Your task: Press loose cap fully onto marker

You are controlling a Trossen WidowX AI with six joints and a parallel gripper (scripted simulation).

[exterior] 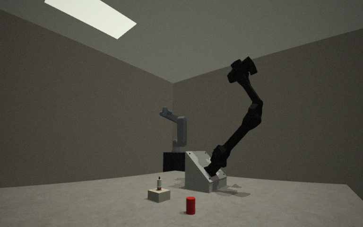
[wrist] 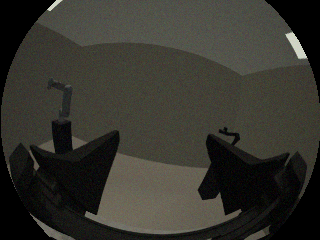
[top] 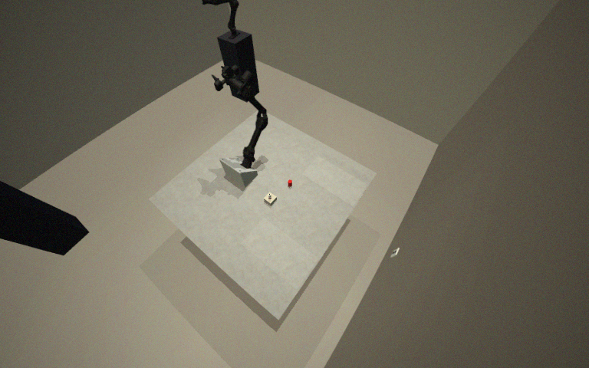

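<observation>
Now: the red cap 59 cm ahead of my gripper tip, 7 cm to the right of it and 69 cm below it. Round my gripper tip: pale holder block: 54 cm ahead, 26 cm to the right, 69 cm below.
</observation>
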